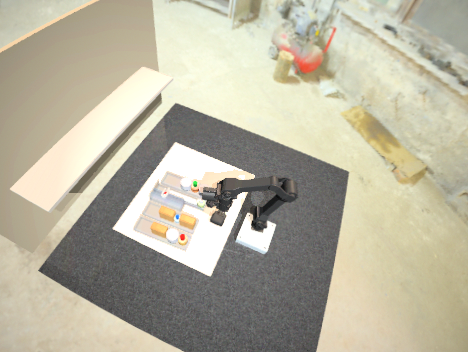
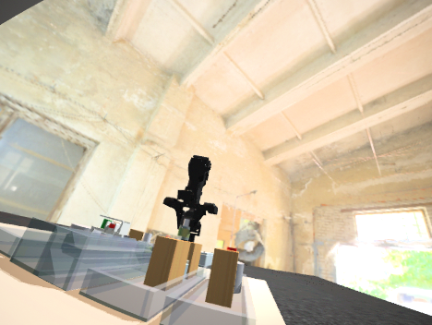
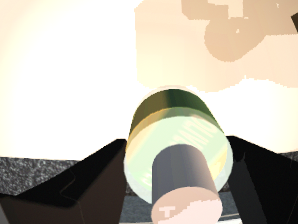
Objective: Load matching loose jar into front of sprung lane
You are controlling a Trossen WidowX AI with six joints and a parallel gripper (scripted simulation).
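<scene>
My gripper tip is 190 mm short of the white board, 100 mm above it and 80 mm to the left of it. Also, from my gripper tip: lane 270 mm ahead, 80 mm below, 50 mm to the right; then brown block 150 mm to the right, 70 mm below, 20 mm ahead; then white pusher plate 240 mm ahead, 50 mm below, 40 mm to the right.
</scene>
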